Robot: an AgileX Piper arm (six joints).
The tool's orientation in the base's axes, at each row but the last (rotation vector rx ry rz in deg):
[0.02, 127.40, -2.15]
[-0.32, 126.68, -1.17]
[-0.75, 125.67, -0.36]
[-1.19, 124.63, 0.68]
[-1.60, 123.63, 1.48]
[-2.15, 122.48, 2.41]
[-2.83, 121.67, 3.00]
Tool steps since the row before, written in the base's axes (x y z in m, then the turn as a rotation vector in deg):
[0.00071, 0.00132, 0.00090, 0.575, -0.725, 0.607]
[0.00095, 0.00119, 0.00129, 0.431, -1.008, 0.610]
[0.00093, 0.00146, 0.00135, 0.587, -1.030, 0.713]
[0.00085, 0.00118, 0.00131, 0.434, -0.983, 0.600]
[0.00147, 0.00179, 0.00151, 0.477, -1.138, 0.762]
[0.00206, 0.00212, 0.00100, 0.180, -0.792, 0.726]
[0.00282, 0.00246, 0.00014, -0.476, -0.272, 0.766]
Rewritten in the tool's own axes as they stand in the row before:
[-0.00116, 0.00130, -0.00002, -0.822, -0.733, 0.108]
[-0.00162, 0.00117, -0.00002, -0.735, -1.017, -0.006]
[-0.00166, 0.00144, -0.00003, -0.909, -1.041, 0.061]
[-0.00157, 0.00116, -0.00003, -0.730, -0.991, 0.000]
[-0.00209, 0.00176, 0.00044, -0.887, -1.146, -0.059]
[-0.00197, 0.00204, 0.00129, -0.701, -0.788, -0.274]
[-0.00164, 0.00230, 0.00246, -0.398, -0.231, -0.822]

